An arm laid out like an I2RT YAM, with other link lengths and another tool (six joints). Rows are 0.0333 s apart.
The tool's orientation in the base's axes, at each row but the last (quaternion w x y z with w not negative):
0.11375 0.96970 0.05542 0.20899
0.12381 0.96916 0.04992 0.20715
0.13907 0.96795 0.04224 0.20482
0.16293 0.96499 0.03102 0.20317
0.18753 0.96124 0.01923 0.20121
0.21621 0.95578 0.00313 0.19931
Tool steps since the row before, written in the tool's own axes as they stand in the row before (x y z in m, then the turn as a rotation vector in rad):
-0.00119 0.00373 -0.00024 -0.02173 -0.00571 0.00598
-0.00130 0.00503 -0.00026 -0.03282 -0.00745 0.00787
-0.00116 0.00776 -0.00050 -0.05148 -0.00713 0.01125
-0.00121 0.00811 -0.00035 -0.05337 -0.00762 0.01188
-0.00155 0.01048 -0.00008 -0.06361 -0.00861 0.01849
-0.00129 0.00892 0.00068 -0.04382 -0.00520 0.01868
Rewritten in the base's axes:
-0.00096 -0.00375 0.00065 -0.01754 0.00098 -0.01523
-0.00106 -0.00499 0.00103 -0.02692 0.00060 -0.02167
-0.00107 -0.00747 0.00222 -0.04256 -0.00315 -0.03172
-0.00130 -0.00771 0.00249 -0.04403 -0.00311 -0.03315
-0.00186 -0.00988 0.00334 -0.05080 -0.00568 -0.04301
-0.00164 -0.00848 0.00265 -0.03278 -0.00702 -0.03424

